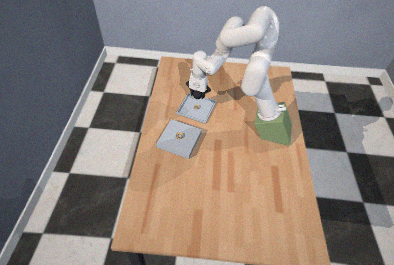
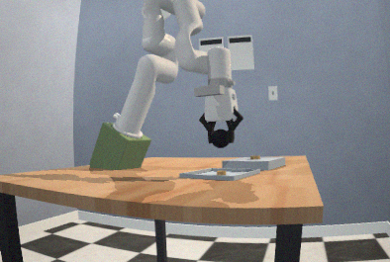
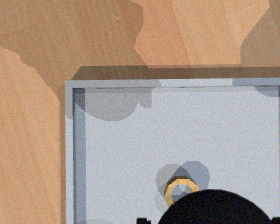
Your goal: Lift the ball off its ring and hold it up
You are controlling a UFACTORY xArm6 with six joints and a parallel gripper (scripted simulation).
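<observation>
Right now the black ball is right at my hand. The rest, counted from my hand: shallow grey tray (120 mm below).
</observation>
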